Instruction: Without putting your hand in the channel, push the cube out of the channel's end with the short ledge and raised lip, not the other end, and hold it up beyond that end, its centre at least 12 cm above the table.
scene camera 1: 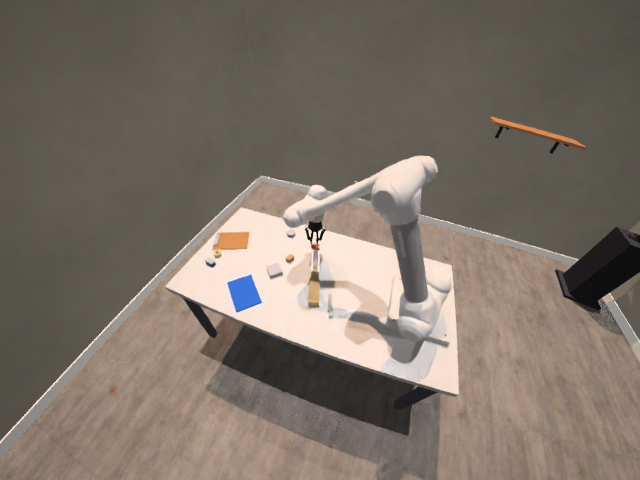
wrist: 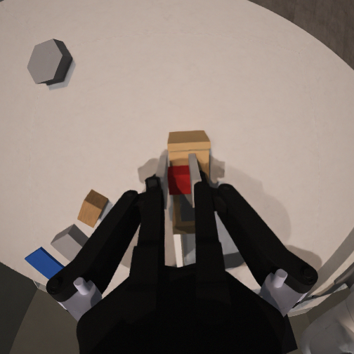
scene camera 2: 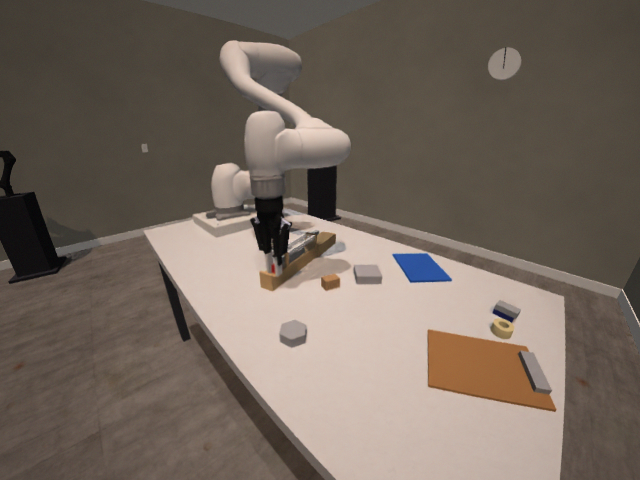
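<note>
The red cube (scene camera 1: pixel 314 246) (scene camera 2: pixel 273 268) (wrist: pixel 179 180) is between the fingers, low over the short ledge, between the raised lip (wrist: pixel 189 137) and the channel's mouth. My gripper (scene camera 1: pixel 314 245) (scene camera 2: pixel 274 267) (wrist: pixel 177 165) points down and is shut on the cube, one finger on each side. The channel (scene camera 1: pixel 315 261) (wrist: pixel 178 249) has pale walls and a tan base; its long ledge (scene camera 1: pixel 313 294) lies at the other end. In the wrist view the fingers hide parts of the short ledge and channel. I cannot tell whether the cube touches the ledge.
A grey bar (scene camera 1: pixel 330 305) lies beside the long ledge. A small orange-brown block (scene camera 1: pixel 289 257) (scene camera 2: pixel 330 281) (wrist: pixel 93 208), a grey block (scene camera 1: pixel 274 270) (scene camera 2: pixel 367 274) and a blue mat (scene camera 1: pixel 244 292) (scene camera 2: pixel 421 267) are to one side. A grey hexagonal piece (scene camera 2: pixel 293 333) (wrist: pixel 49 62) lies beyond the lip.
</note>
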